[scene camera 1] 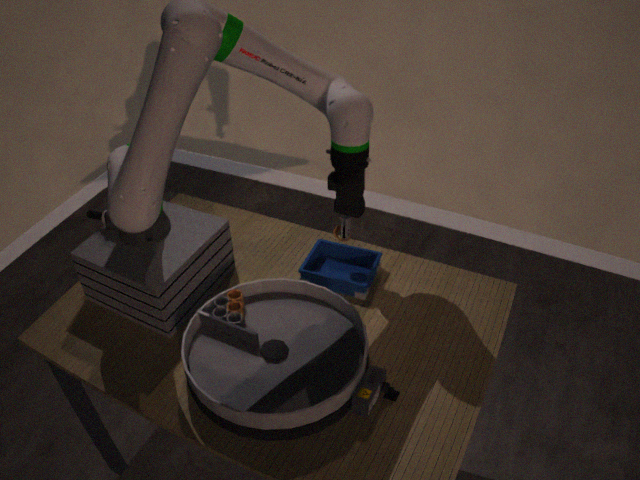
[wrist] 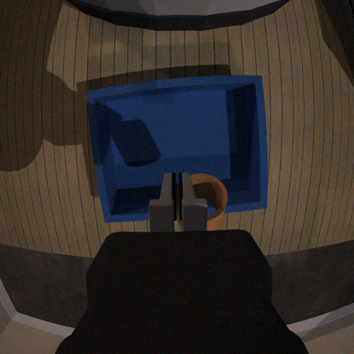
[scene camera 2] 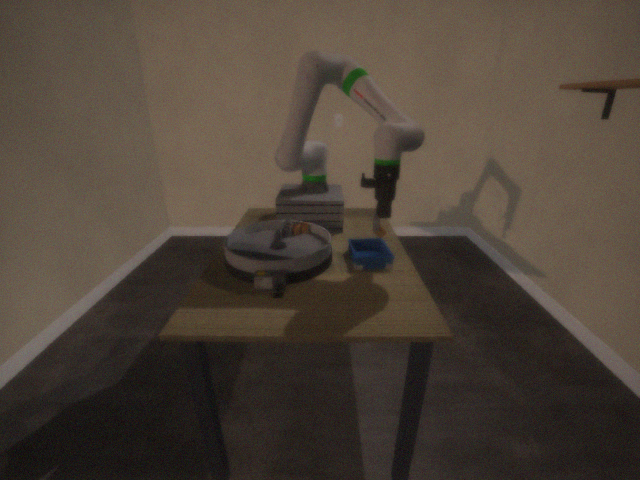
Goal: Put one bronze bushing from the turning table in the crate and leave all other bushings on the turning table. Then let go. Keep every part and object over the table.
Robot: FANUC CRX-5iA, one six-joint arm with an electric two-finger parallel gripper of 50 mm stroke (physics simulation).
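Places are measured from the arm's base along level axes (x ahead, y left, z up), in metres.
Pixels of known places: gripper, fingertip midpoint: [scene camera 1: 345, 236] [scene camera 2: 375, 231]; arm's base at its link origin: [scene camera 2: 314, 190].
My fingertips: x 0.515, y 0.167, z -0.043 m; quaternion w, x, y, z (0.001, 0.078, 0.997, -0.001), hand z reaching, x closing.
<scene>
Ahead of a thing's pixels: the offset from my fingertips to its top centre. "*": to the spot under its first point.
My gripper [scene camera 1: 343, 235] [scene camera 2: 377, 231] [wrist: 177, 186] is shut on the wall of a bronze bushing @[dz +0.019, dx -0.015, dy +0.021 m] [scene camera 1: 338, 232] [scene camera 2: 381, 232] [wrist: 215, 212], one finger inside its bore. It holds the bushing above the far side of the blue crate @[dz -0.071, dx -0.006, dy -0.018 m] [scene camera 1: 328, 282] [scene camera 2: 372, 265] [wrist: 264, 150]. In the wrist view the bushing overlaps the crate's near rim. No bushing shows inside the crate; the wrist view shows a dark shadow on its floor. The turning table [scene camera 1: 273, 419] [scene camera 2: 237, 258] [wrist: 175, 22] carries two bronze bushings @[dz -0.030, dx -0.196, dy -0.298 m] [scene camera 1: 235, 304] @[dz -0.030, dx -0.212, dy -0.259 m] [scene camera 2: 300, 228] and several grey bushings @[dz -0.030, dx -0.221, dy -0.327 m] [scene camera 1: 220, 308] beside its divider.
The divider wall [scene camera 1: 227, 334] stands upright on the turning table. The stepped grey robot base [scene camera 1: 196, 268] [scene camera 2: 310, 209] stands at the left in scene camera 1. A small box with a yellow label @[* dz -0.063, dx +0.166, dy -0.448 m] [scene camera 1: 368, 395] [scene camera 2: 263, 280] sits at the turning table's side. The wooden table's far edge passes behind the crate.
</scene>
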